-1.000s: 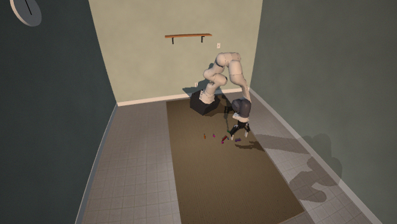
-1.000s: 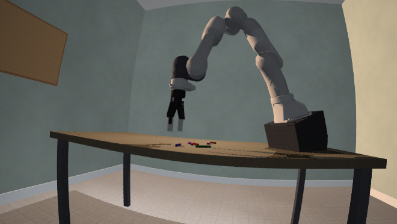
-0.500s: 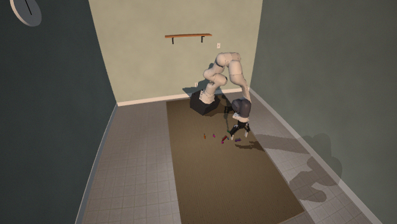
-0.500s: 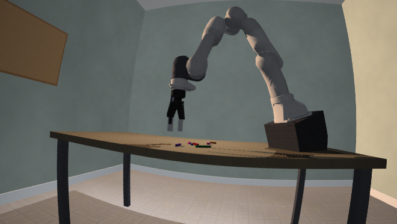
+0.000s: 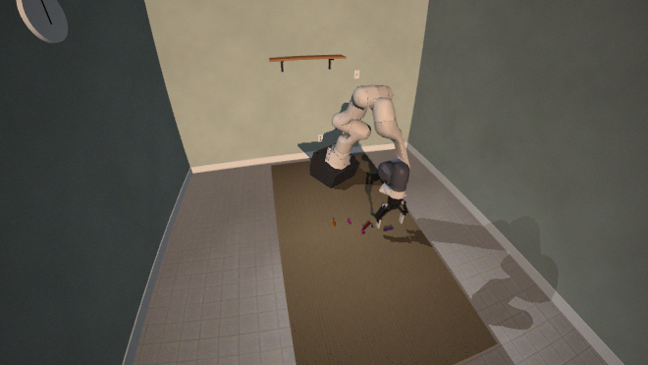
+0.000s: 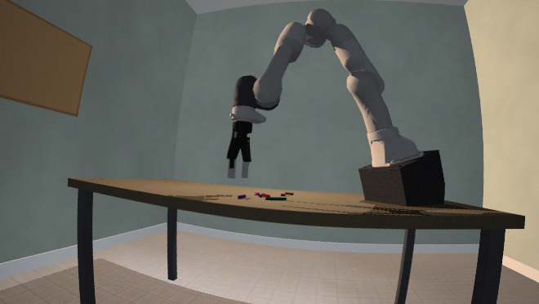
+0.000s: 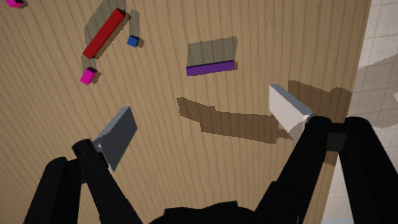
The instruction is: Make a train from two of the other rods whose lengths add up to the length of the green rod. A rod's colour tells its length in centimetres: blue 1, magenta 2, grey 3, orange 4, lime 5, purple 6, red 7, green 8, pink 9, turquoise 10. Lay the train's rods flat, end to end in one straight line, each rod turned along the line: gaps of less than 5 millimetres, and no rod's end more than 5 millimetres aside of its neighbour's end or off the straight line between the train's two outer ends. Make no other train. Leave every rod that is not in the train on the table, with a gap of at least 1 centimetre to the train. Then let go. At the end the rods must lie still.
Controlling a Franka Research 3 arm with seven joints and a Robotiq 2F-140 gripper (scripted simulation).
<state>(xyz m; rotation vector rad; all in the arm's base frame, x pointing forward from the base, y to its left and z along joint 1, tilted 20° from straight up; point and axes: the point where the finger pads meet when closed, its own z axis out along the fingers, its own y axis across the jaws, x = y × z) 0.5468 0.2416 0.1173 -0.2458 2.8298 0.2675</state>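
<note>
My hand is 50 mm past the blue rod, 80 mm to the left of it and 80 mm above it. Also, from my hand: purple rod: 30 mm behind, 10 mm to the left, 80 mm below; red rod: 60 mm behind, 120 mm to the right, 80 mm below; green rod: 140 mm behind, 40 mm to the right, 80 mm below.
</note>
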